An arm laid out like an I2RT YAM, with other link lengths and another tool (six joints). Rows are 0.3 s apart.
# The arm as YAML. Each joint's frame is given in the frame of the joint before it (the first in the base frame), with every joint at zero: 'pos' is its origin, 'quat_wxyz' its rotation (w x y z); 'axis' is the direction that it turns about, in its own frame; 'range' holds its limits. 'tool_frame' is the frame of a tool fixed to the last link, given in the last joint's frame.
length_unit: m
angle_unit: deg
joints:
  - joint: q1
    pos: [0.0, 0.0, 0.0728]
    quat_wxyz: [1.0, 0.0, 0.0, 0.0]
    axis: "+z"
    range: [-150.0, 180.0]
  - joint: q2
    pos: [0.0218, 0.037, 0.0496]
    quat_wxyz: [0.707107, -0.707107, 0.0, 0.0]
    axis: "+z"
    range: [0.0, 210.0]
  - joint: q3
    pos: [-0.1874, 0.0, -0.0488]
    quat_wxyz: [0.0, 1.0, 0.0, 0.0]
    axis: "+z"
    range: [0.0, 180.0]
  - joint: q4
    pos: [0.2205, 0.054, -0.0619]
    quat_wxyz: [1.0, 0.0, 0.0, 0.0]
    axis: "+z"
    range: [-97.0, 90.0]
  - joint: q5
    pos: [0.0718, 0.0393, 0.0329]
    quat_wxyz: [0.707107, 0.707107, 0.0, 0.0]
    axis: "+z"
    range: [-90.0, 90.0]
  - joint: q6
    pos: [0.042, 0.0, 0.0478]
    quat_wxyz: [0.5, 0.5, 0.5, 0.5]
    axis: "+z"
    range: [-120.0, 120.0]
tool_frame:
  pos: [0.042, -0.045, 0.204]
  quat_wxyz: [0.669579, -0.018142, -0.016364, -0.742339]
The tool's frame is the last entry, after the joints.
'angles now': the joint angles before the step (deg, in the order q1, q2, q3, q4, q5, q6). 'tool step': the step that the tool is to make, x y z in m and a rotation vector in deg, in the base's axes. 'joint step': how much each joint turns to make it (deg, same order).
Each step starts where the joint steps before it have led.
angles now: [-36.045, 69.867, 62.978, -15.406, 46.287, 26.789]
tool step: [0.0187, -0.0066, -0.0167, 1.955, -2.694, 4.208]
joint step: [-1.406, 0.491, -1.588, 2.298, -6.399, 1.127]
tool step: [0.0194, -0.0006, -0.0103, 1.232, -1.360, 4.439]
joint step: [-0.468, -0.138, -1.495, 1.794, -5.227, -0.189]
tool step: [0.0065, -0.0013, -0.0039, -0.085, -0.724, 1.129]
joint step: [-0.139, 0.347, -1.079, 2.122, -1.319, -0.130]
